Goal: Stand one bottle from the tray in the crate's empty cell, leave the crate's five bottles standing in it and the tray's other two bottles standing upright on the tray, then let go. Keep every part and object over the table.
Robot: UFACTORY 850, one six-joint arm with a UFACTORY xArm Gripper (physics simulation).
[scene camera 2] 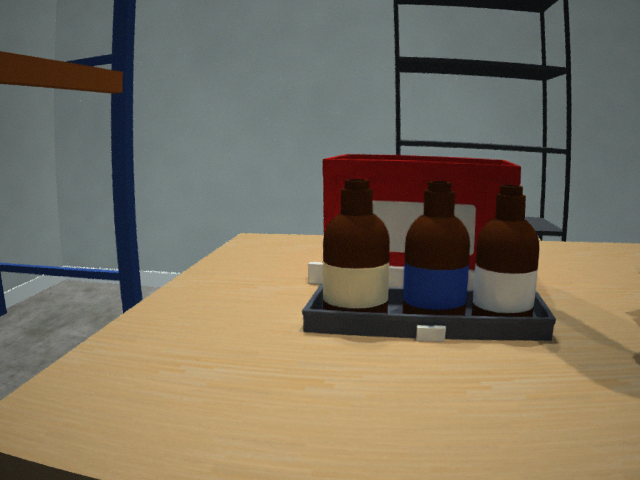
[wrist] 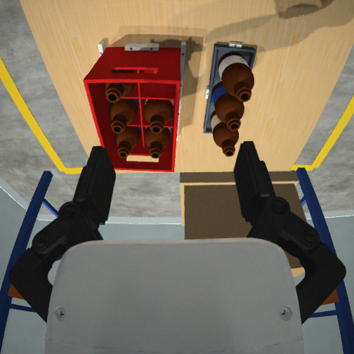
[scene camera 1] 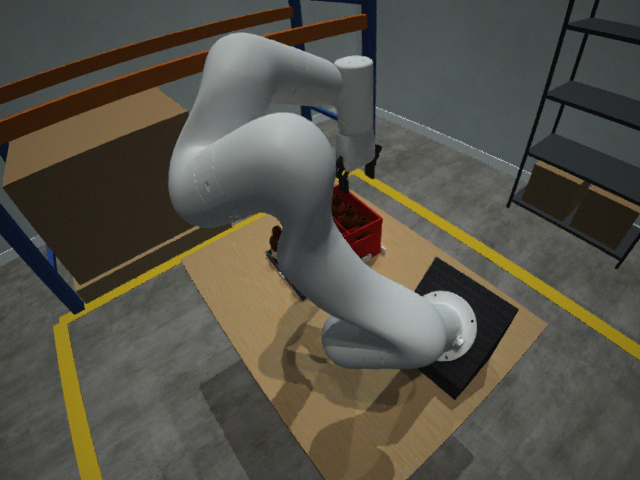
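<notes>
My gripper [scene camera 1: 357, 181] [wrist: 172, 157] is open and empty, high above the table's far end. The red crate [scene camera 1: 364, 245] [scene camera 2: 413, 178] [wrist: 114, 62] stands upright. In the wrist view it holds five brown bottles; the cell at its slotted end, on the tray side, is empty. The dark tray [scene camera 2: 361, 326] [wrist: 209, 126] beside it holds three upright bottles in a row: cream-labelled [scene camera 2: 356, 242] [wrist: 225, 134], blue-labelled [scene camera 2: 436, 242] [wrist: 229, 107] and white-labelled [scene camera 2: 506, 248] [wrist: 237, 77]. My arm hides part of crate and tray in the first scene view.
White brackets [wrist: 142, 47] sit at the crate's foot. The black block [scene camera 1: 485, 320] under my arm's base stands at the table's other end. Beyond the table's far edge are a large cardboard box [scene camera 1: 103, 206] [wrist: 220, 210] and a blue and orange rack [scene camera 1: 369, 46] [scene camera 2: 123, 155]. A dark shelf unit [scene camera 1: 584, 93] stands farther off.
</notes>
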